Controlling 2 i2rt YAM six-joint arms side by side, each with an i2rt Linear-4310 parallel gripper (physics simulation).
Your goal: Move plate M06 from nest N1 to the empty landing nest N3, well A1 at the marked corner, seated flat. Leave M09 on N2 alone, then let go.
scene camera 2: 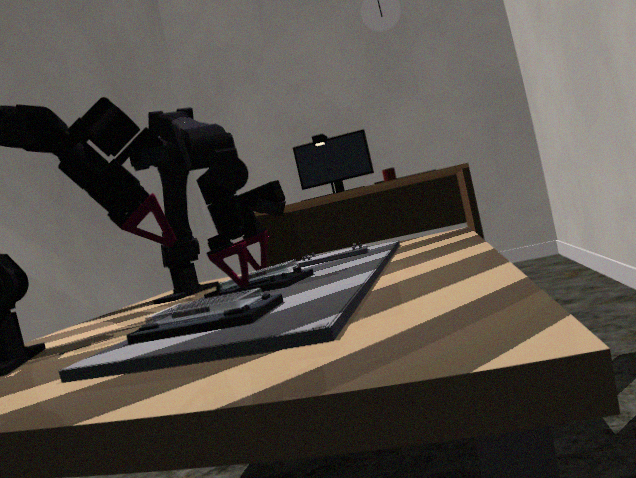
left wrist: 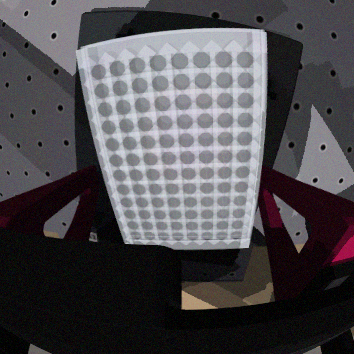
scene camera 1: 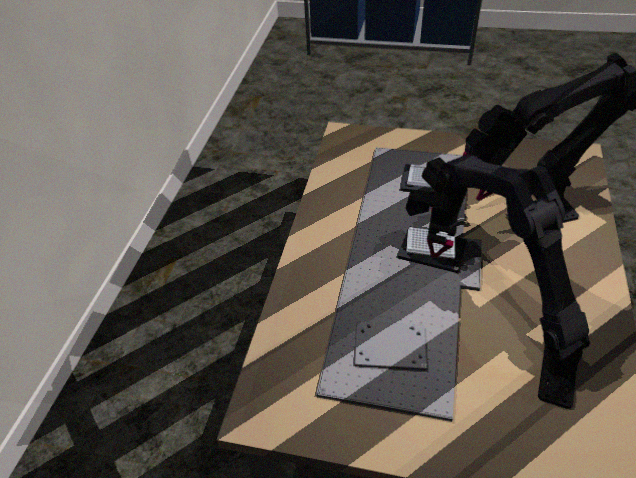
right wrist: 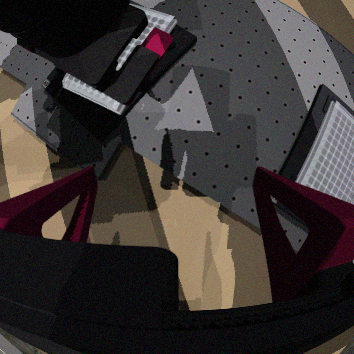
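A white well plate (scene camera 1: 419,240) (left wrist: 180,135) (right wrist: 95,93) lies in the middle black nest (scene camera 1: 426,262) and looks flat. My left gripper (scene camera 1: 440,245) (scene camera 2: 250,277) (left wrist: 176,173) is open, its fingers low beside the plate's two long sides. A second white plate (scene camera 1: 415,175) (scene camera 2: 221,301) (right wrist: 337,155) rests in the far nest (scene camera 1: 405,185) (right wrist: 307,131). The near nest (scene camera 1: 390,354) (scene camera 2: 336,255) holds no plate; posts stand at its corners. My right gripper (scene camera 2: 169,240) (right wrist: 174,175) is open and empty, raised beside the board. I cannot read labels or tell which corner is A1.
The nests stand on a perforated grey board (scene camera 1: 385,385) (scene camera 2: 308,321) on the wooden table (scene camera 1: 277,426) (scene camera 2: 437,354). The left arm reaches over the middle nest and partly hides both plates in scene camera 1. A monitor (scene camera 2: 334,159) stands on a desk behind.
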